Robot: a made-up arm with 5 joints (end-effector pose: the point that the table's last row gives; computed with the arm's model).
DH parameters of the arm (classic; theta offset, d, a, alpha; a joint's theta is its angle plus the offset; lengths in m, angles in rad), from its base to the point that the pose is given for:
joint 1: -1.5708 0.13 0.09 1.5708
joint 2: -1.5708 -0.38 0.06 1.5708
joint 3: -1.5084 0 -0.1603 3.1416
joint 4: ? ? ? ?
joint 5: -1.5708 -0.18 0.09 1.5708
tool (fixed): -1.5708 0.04 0 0
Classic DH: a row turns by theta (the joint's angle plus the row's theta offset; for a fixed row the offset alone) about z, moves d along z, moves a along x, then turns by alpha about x.
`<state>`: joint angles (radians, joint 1 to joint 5).
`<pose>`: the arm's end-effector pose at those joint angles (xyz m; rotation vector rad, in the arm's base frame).
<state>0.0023 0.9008 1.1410 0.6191 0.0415</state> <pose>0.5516 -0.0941 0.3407 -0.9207 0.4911 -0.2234</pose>
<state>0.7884 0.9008 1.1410 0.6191 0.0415</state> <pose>0.4563 0.3238 0.3407 -1.0479 0.1019 0.4899</pose>
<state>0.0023 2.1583 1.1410 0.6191 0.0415</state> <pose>0.5511 0.1100 0.2000 -2.1402 0.3119 -0.5576</pose>
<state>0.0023 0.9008 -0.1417 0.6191 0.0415</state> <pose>0.2499 -0.0707 0.3597 -0.8943 -0.7179 0.3305</pose>
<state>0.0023 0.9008 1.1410 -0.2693 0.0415</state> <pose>0.4961 -0.2442 0.2218 -0.7779 1.3225 -0.6047</pose>
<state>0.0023 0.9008 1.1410 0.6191 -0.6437</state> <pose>0.5764 -0.0873 0.4016 -0.2516 0.3745 -0.3629</pose>
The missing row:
joint 4: -1.5084 0.26 -0.11 1.5708
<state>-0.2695 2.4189 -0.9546 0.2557 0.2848</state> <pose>0.2327 -0.0127 0.2171 -2.2735 -0.4487 1.2829</pose>
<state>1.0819 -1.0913 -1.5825 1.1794 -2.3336</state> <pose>0.0655 0.1351 -0.3154 -1.5039 1.5486 -1.2534</pose>
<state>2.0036 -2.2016 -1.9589 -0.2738 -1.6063</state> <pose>-0.2110 0.1377 -0.0820 2.8332 0.4383 -0.9081</pose>
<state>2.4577 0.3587 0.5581 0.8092 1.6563</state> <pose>-0.1546 0.4747 0.2983 -0.5102 -2.2440 1.2905</pose>
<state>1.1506 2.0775 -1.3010 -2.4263 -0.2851</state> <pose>0.4683 0.4063 0.4368 -1.4734 -0.4201 -0.2807</pose>
